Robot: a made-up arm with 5 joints. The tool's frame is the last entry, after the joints. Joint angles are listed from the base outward. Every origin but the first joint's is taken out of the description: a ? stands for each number. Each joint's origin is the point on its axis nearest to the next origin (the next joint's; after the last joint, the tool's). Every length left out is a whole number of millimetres.
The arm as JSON. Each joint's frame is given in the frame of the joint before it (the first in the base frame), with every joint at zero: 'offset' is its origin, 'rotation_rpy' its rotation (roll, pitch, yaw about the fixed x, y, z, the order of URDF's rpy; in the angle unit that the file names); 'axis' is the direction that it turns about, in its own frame. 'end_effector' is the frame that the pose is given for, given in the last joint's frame.
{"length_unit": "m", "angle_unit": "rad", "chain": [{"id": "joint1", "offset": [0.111, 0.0, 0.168], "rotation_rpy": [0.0, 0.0, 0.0], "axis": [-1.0, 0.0, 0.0]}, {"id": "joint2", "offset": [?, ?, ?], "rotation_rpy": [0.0, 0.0, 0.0], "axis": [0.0, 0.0, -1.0]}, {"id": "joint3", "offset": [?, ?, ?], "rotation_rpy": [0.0, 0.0, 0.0], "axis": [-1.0, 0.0, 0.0]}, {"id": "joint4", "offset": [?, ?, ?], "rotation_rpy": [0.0, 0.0, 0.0], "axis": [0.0, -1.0, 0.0]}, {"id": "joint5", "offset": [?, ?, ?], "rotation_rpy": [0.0, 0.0, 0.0], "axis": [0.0, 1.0, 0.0]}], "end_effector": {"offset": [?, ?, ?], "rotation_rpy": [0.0, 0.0, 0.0]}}
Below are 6 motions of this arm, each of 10 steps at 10 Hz.
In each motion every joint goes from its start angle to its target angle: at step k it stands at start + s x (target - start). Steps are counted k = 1, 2, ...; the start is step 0. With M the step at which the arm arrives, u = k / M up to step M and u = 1 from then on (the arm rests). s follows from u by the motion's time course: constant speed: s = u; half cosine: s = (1 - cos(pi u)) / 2; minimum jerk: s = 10 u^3 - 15 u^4 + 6 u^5.
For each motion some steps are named. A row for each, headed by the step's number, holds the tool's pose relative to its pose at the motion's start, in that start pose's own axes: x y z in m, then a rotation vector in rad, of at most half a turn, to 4 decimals.
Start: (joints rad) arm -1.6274 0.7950 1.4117 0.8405 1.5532
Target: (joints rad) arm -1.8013 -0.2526 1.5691 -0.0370 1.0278
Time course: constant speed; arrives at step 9
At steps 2, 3, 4, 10:
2: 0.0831 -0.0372 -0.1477 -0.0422 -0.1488 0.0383
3: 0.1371 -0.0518 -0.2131 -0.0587 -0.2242 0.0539
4: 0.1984 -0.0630 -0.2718 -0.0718 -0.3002 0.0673
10: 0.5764 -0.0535 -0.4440 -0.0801 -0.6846 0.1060

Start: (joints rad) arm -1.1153 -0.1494 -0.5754 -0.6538 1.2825
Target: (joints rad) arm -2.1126 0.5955 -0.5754 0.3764 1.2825
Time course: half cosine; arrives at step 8
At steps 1, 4, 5, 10:
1: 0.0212 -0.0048 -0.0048 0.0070 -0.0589 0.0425
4: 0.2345 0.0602 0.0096 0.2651 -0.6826 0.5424
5: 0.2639 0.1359 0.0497 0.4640 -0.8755 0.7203
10: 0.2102 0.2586 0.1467 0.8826 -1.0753 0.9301

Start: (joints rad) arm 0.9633 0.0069 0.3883 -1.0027 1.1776
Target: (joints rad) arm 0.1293 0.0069 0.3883 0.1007 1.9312
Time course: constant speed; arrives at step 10
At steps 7, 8, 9, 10:
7: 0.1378 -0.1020 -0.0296 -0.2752 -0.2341 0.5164
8: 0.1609 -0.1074 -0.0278 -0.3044 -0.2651 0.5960
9: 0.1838 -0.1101 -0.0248 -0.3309 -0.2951 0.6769
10: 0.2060 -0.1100 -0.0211 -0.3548 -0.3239 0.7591

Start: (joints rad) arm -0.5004 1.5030 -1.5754 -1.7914 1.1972
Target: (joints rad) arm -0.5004 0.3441 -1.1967 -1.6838 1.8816
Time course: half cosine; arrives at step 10
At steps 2, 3, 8, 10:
2: -0.0341 0.0100 -0.0143 0.0357 0.1657 -0.0060
3: -0.0719 0.0204 -0.0255 0.0768 0.3576 -0.0155
8: -0.2428 0.0522 -0.0313 0.3471 1.5541 -0.1487
10: -0.2587 0.0519 -0.0314 0.3877 1.7137 -0.1792

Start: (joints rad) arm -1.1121 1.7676 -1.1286 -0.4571 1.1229
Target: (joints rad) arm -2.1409 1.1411 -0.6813 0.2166 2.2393
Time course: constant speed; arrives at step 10
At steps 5, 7, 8, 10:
5: -0.1433 0.1042 0.2837 0.3085 0.7521 -0.2051
7: -0.1609 0.0971 0.4091 0.4147 1.0622 -0.2201
8: -0.1626 0.0827 0.4684 0.4619 1.2170 -0.2127
10: -0.1551 0.0341 0.5740 0.5417 1.5230 -0.1670

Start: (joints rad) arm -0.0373 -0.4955 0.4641 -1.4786 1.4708
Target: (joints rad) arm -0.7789 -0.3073 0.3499 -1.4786 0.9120
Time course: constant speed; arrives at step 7
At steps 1, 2, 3, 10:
1: 0.0083 0.0010 0.0018 -0.0968 -0.1120 0.0699
2: 0.0180 0.0006 0.0045 -0.1897 -0.2220 0.1463
3: 0.0291 -0.0008 0.0085 -0.2789 -0.3294 0.2292
10: 0.0848 -0.0044 0.0423 -0.5946 -0.7212 0.6264

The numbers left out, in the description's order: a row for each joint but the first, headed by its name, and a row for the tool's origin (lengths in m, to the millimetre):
joint2: 0.0 -0.346 -0.039
joint3: -0.562 0.054 0.0
joint4: 0.0 0.207 0.089
joint5: -0.084 0.0 0.026
tool: -0.189 0.0 -0.093

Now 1 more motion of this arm.
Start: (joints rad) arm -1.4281 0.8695 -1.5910 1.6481 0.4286
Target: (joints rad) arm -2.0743 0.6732 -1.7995 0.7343 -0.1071
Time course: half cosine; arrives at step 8
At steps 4, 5, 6, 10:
4: 0.1265 0.0908 0.0865 -0.0801 0.2666 -0.3985
5: 0.1927 0.1116 0.1131 -0.0858 0.3582 -0.5595
6: 0.2535 0.1197 0.1328 -0.0796 0.4300 -0.6987
10: 0.3103 0.1183 0.1489 -0.0649 0.4897 -0.8261

